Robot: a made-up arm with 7 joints.
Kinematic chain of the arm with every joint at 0, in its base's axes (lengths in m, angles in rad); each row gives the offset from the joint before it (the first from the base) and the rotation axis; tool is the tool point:
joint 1: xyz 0 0.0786 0 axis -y
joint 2: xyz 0 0.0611 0 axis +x
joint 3: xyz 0 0 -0.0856 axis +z
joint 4: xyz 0 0 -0.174 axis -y
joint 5: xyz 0 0 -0.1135 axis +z
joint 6: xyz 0 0 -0.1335 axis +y
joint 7: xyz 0 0 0 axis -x
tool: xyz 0 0 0
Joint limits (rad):
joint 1: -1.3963..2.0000
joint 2: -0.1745..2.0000
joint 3: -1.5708..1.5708
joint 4: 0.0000..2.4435
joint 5: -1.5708..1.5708
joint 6: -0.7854..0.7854
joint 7: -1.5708..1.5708
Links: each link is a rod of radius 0.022 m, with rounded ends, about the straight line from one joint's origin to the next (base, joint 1, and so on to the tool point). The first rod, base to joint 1, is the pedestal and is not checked.
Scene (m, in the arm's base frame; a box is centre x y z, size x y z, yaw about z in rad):
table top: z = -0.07
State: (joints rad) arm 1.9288 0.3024 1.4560 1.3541 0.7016 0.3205 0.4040
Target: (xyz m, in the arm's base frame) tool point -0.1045 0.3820 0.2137
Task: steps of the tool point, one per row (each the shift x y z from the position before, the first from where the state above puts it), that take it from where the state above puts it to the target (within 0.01 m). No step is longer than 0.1 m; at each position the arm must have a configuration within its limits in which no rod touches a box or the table.
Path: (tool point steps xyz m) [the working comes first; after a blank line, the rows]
Joints at the target: 1.3274 1.5208 0.7353 1.6732 0.7016 0.3205 0.4040
Straight joint move there: clear.

1: -0.0901 0.0341 -0.0138
2: -0.0871 0.0033 0.0085
3: -0.0706 -0.0230 0.0284
4: -0.0447 -0.0419 0.0410
5: -0.0151 -0.0521 0.0441

